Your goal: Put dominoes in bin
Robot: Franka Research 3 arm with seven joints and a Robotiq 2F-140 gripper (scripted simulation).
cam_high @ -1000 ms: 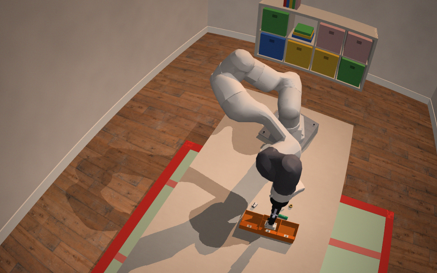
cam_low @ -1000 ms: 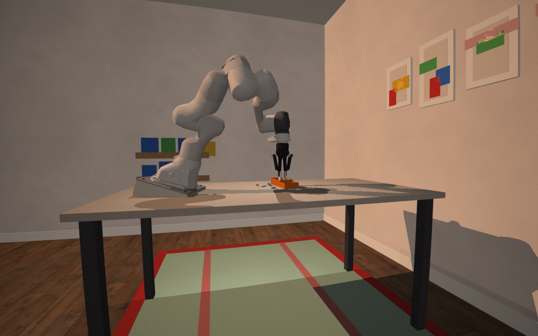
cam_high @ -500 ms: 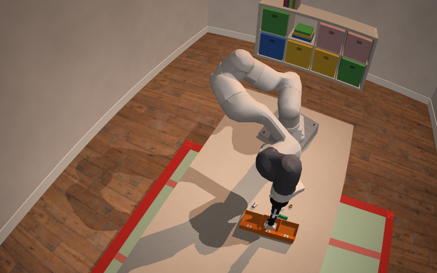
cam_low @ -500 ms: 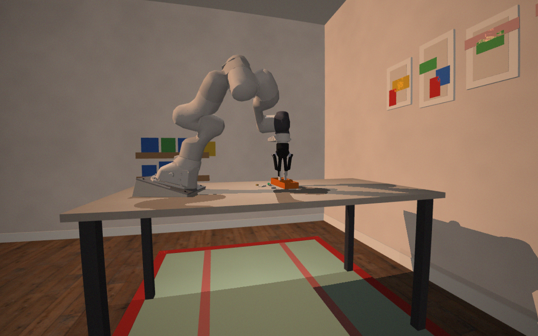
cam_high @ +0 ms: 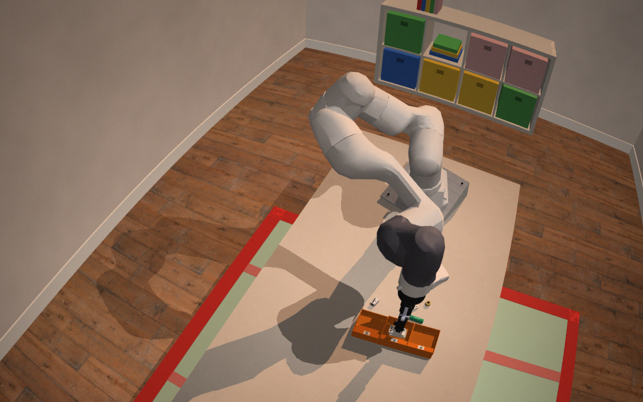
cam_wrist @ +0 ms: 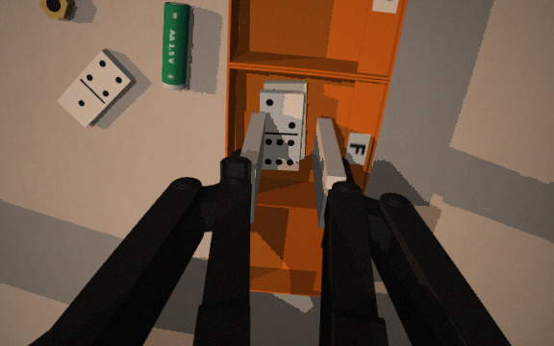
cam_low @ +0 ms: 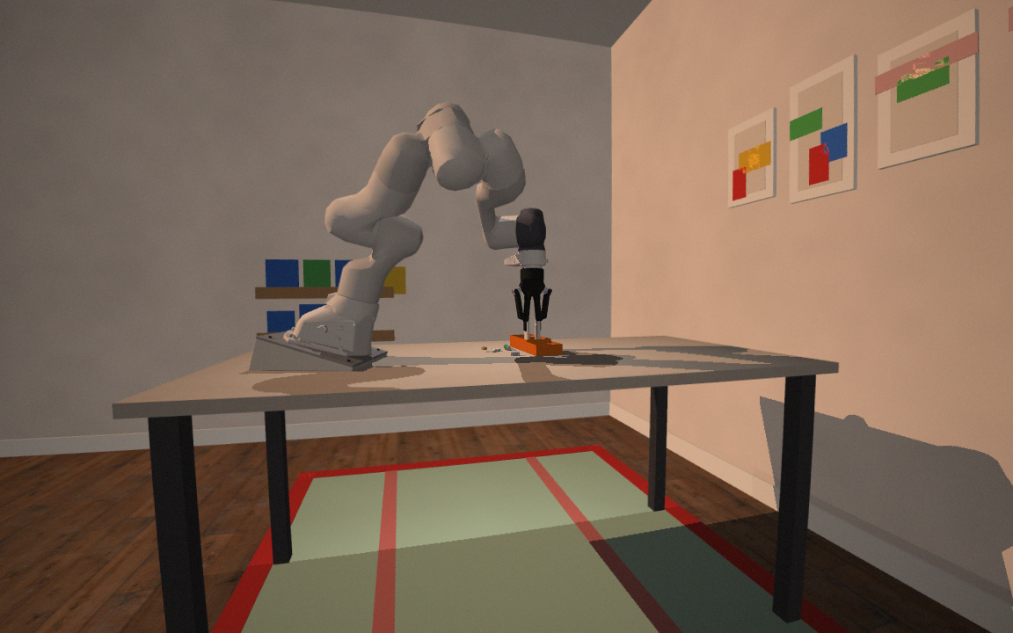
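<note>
The orange three-compartment bin lies 40 mm below my hand and 10 mm ahead of it. Round my hand: brass nut: 140 mm behind, 70 mm to the left, 60 mm below; then green battery: 70 mm behind, 50 mm to the left, 50 mm below; then grey ribbed item: 100 mm to the right, 90 mm behind, 50 mm below.
</note>
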